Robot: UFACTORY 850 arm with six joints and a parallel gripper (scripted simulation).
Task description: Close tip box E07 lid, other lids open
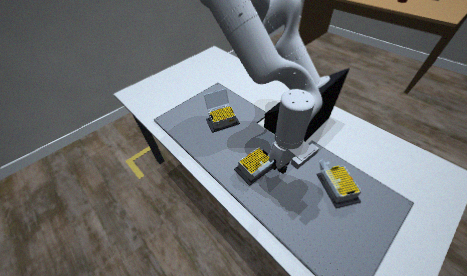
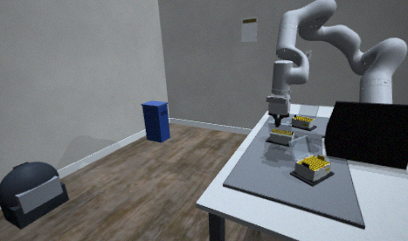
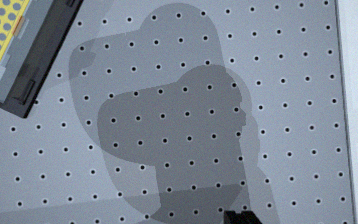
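Now: hand 10 mm past the clear lid, 70 mm to the left of it and 60 mm above it. From my hand the other things lie so: tip box lid: 130 mm behind, 130 mm to the left, 60 mm below; tip box: 170 mm behind, 160 mm to the left, 90 mm below.
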